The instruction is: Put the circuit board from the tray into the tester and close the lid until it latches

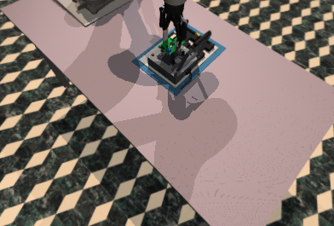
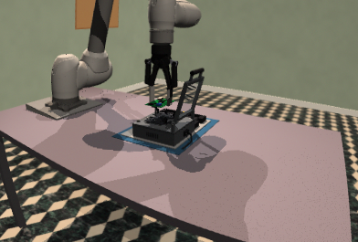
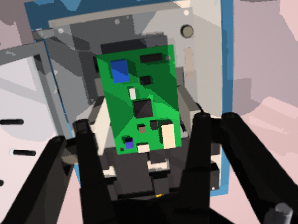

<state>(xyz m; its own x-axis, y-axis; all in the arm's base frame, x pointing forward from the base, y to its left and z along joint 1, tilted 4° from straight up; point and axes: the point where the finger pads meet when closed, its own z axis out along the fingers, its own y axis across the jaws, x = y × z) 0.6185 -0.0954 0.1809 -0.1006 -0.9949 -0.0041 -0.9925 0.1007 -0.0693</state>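
The green circuit board lies 20 mm below my hand. Round my hand: clear lid: 120 mm ahead, 10 mm to the right, 30 mm above; black tester: 40 mm ahead, 40 mm to the left, 40 mm below.
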